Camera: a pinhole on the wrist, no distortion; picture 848 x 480 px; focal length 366.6 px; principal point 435.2 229.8 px. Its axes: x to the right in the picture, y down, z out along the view. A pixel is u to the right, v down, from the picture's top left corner.
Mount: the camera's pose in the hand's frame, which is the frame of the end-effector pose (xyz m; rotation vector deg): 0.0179 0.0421 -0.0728 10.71 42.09 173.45
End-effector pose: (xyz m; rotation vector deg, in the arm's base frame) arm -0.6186 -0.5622 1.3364 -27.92 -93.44 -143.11
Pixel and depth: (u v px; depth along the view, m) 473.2 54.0 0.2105
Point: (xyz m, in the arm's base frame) -0.5623 -0.5923 1.5676
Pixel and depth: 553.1 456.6 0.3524
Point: -0.4969 -0.2537 1.4612
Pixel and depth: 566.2 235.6 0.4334
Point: -0.4084 -0.3685 1.6398
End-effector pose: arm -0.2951 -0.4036 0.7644 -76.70 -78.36 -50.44
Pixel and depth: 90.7 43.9 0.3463
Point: 0.0588 -0.1491 1.0553
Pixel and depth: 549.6 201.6 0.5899
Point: -0.0210 0.0448 0.5150
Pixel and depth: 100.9 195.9 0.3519
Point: -0.0748 -0.0976 1.0522
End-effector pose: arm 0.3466 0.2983 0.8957 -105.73 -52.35 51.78
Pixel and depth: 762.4 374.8 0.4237
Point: -0.1303 0.1568 0.7154
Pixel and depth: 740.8 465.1 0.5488
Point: -0.3570 0.2168 0.7484
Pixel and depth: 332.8 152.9 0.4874
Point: 0.2738 0.4643 0.4264
